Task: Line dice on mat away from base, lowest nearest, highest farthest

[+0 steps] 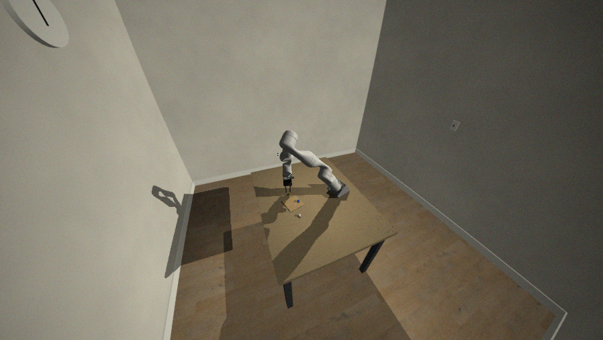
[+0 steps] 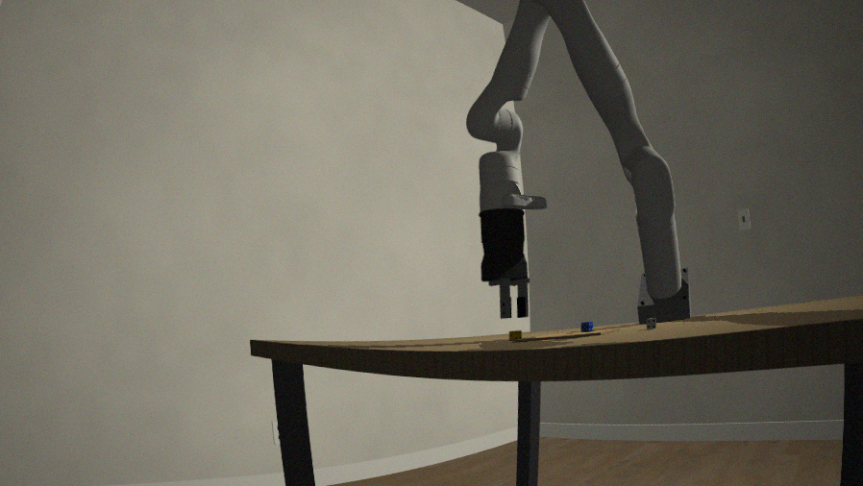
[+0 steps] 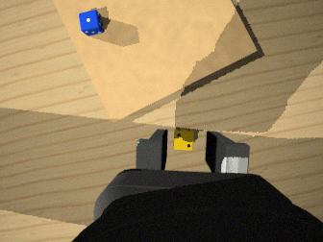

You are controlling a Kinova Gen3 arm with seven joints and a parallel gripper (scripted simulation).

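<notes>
My hand is 5 cm above the yellow die. Also, from my hand: white die (26 cm to the left, 5 cm below); then blue die (5 cm behind, 12 cm to the left, 4 cm below); then tan mat (11 cm to the left, 5 cm below).
</notes>
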